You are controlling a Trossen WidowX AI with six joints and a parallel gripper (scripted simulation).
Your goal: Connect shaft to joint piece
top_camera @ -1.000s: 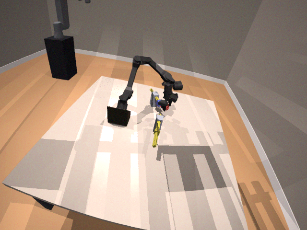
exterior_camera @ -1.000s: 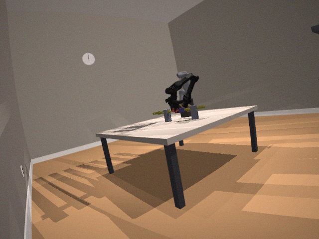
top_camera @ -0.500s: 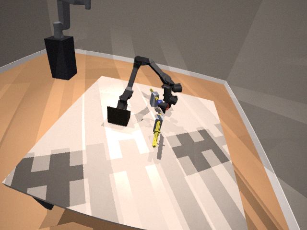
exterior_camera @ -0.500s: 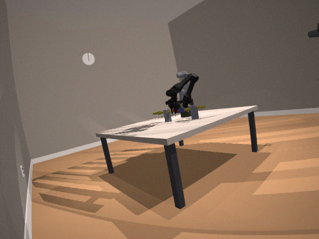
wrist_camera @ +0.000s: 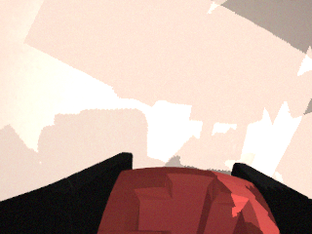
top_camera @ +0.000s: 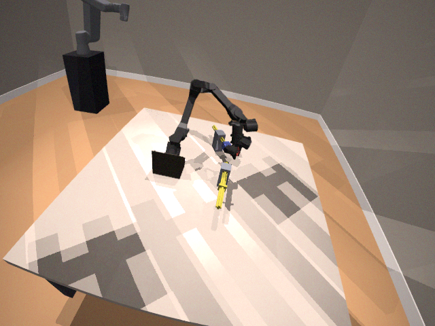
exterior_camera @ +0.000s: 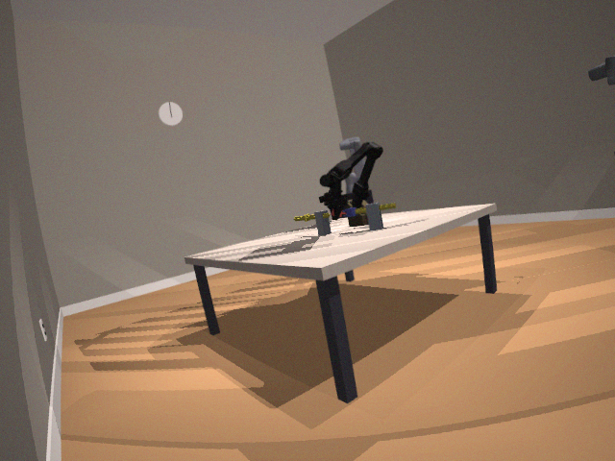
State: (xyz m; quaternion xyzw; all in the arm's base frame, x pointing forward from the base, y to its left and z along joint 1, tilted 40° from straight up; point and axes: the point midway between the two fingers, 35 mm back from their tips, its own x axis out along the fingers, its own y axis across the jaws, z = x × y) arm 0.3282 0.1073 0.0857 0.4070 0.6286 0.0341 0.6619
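Now: the red joint piece 30 mm above my gripper tip, 20 mm behind it and 10 mm to the left of it.
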